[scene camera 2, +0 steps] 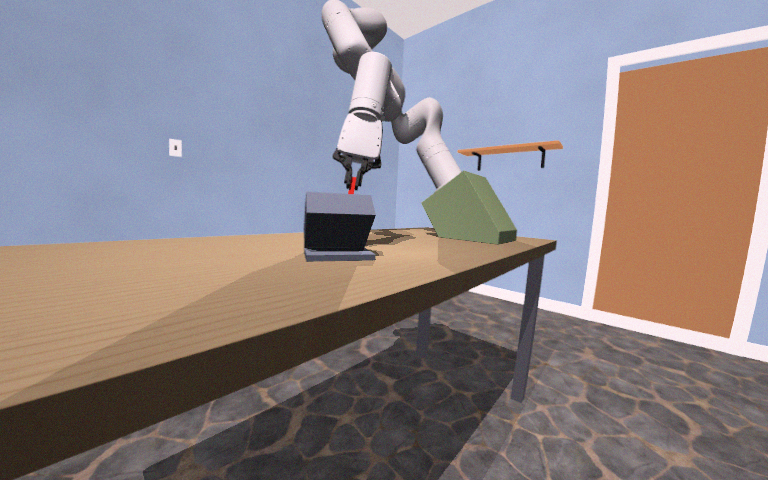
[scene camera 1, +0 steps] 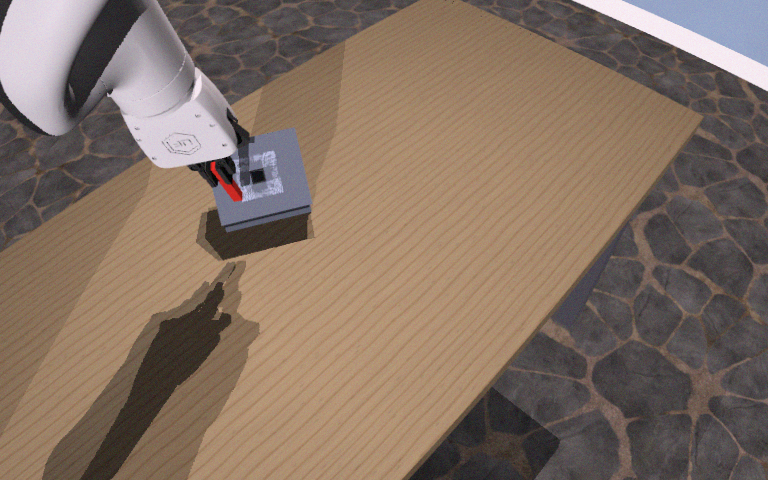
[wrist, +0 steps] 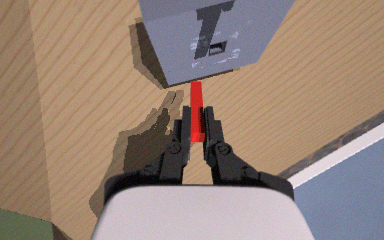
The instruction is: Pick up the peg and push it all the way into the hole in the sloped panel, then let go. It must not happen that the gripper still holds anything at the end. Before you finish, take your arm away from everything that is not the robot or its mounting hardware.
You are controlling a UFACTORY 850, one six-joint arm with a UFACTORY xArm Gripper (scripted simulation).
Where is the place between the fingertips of my gripper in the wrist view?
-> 196, 117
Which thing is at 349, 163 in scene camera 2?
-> My gripper.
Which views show my gripper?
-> Scene camera 2, scene camera 1 and the wrist view: all of them.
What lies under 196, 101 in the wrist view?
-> A red peg.
